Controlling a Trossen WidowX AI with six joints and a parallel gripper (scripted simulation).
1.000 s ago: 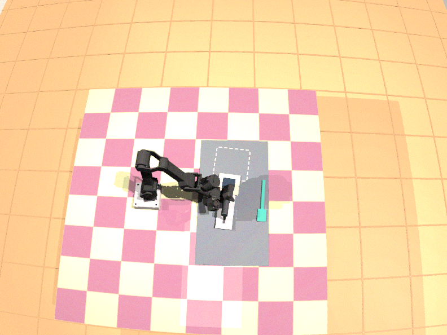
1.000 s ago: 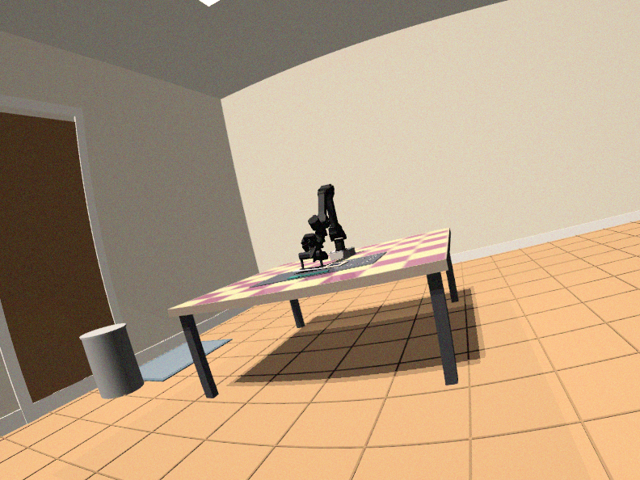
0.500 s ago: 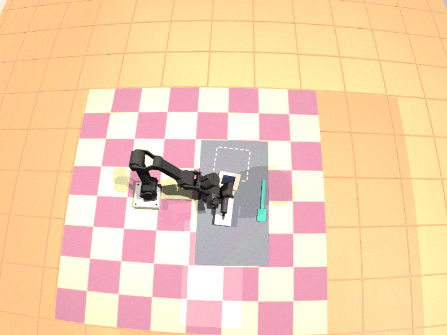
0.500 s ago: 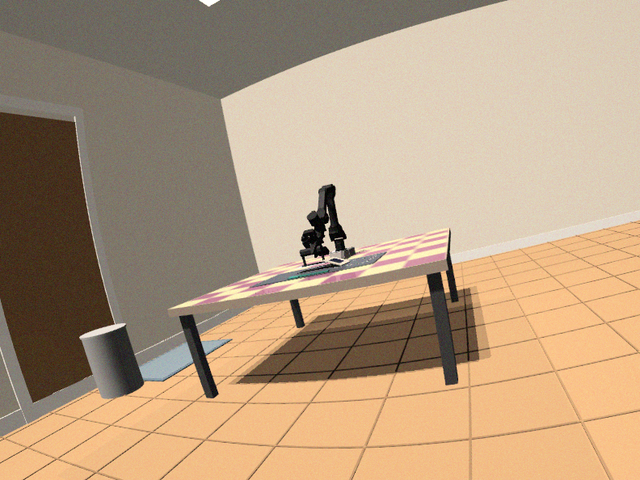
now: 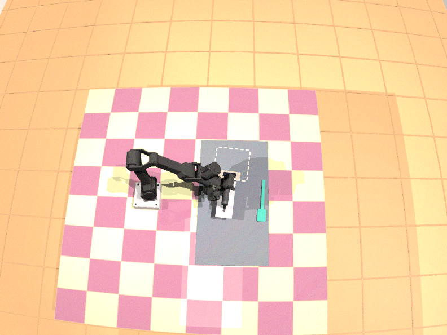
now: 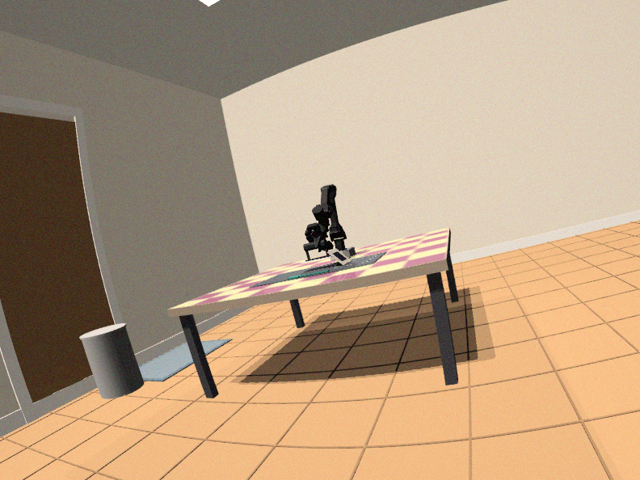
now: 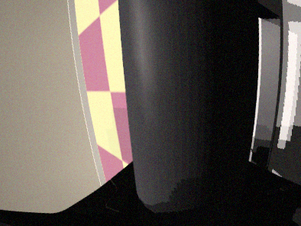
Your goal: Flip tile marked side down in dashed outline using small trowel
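The square tile lies 10 cm to the left of my gripper tip and 6 cm below it. From my gripper tip the other things lie so: grey mat: 2 cm to the right, 12 cm below; trowel: 2 cm behind, 1 cm to the left, 1 cm below; teal long-handled tool: 13 cm ahead, 7 cm to the right, 9 cm below.
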